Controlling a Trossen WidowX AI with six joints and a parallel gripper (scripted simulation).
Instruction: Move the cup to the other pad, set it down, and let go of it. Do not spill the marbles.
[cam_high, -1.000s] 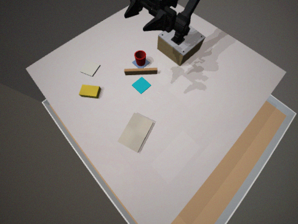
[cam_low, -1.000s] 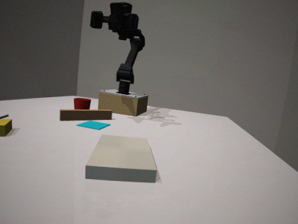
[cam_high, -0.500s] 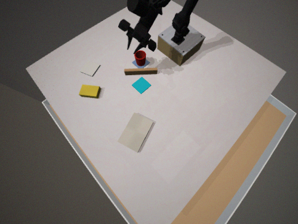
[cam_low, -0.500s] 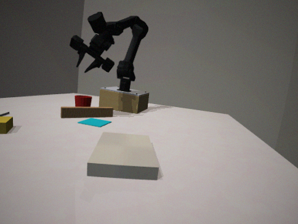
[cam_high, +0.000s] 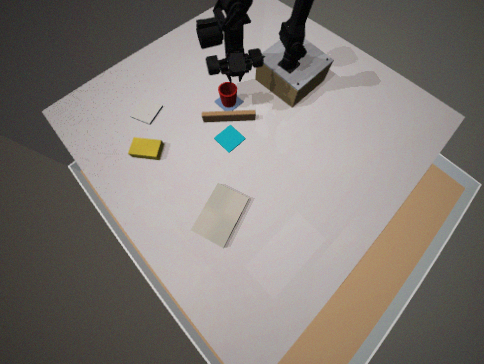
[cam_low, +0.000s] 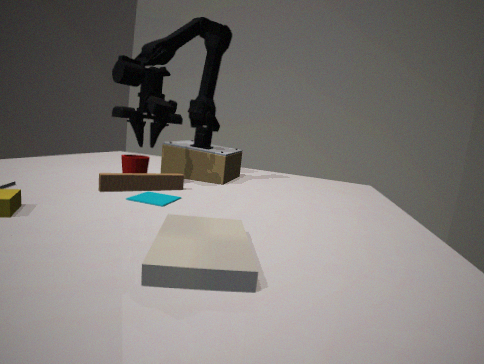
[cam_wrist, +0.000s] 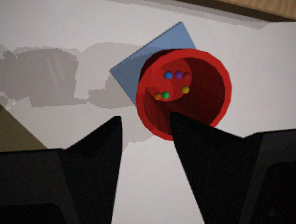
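My gripper tip is now 60 mm above the red cup, 30 mm short of it and 20 mm to the left of it. Also, from my gripper tip: grey-blue pad: 110 mm below, 20 mm to the right, 20 mm ahead; then turquoise pad: 150 mm ahead, 110 mm to the left, 110 mm below; then wooden bar: 90 mm below, 90 mm ahead, 40 mm to the left.
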